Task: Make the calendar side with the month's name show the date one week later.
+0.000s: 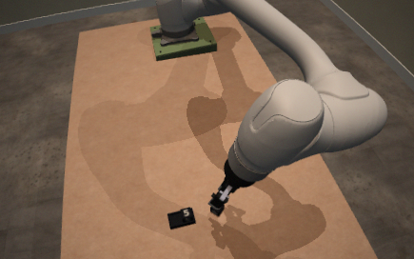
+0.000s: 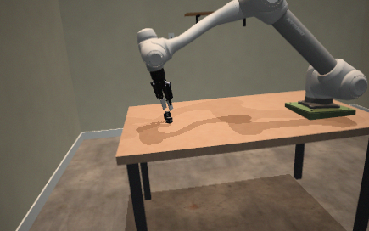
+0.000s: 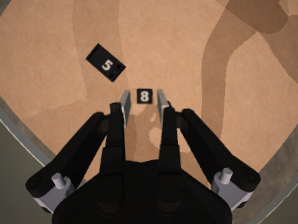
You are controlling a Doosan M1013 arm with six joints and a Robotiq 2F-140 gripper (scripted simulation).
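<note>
My gripper is now 1 cm past the black cube, 1 cm to the left of it and 10 cm above it.
</note>
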